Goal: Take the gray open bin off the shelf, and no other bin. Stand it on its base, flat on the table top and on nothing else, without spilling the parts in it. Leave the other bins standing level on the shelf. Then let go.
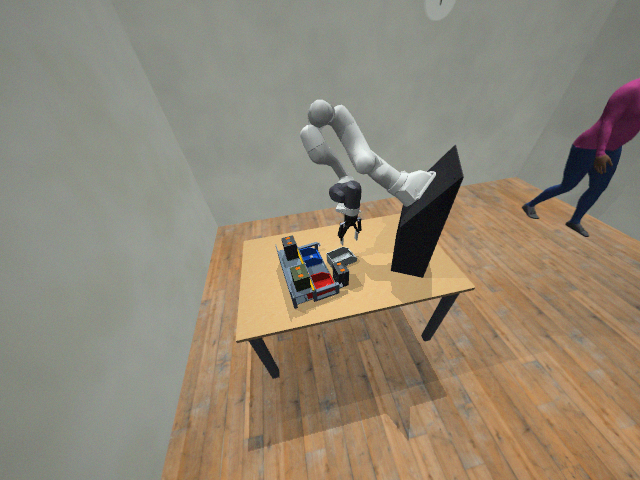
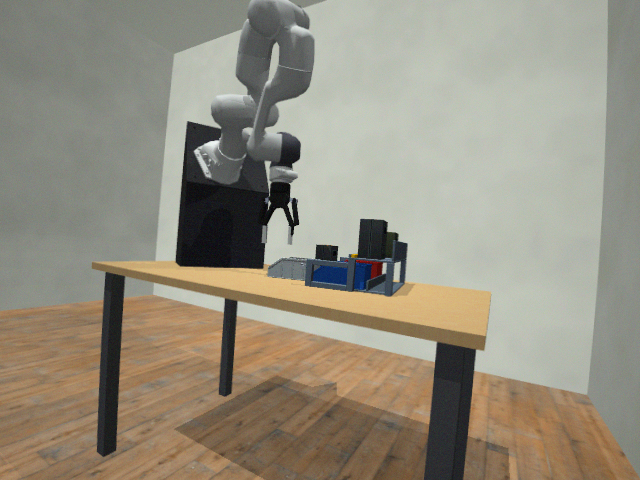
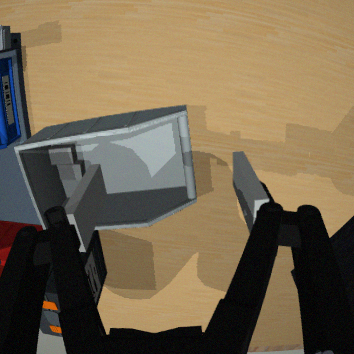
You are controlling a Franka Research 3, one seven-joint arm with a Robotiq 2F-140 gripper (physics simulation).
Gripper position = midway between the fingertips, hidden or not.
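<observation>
You'd see my gripper (image 2: 276, 243), and my gripper shows again at (image 3: 166, 174). There's a gray bin (image 2: 287, 268), and the gray bin is also at (image 3: 145, 156). And there's a blue bin (image 2: 327, 274).
</observation>
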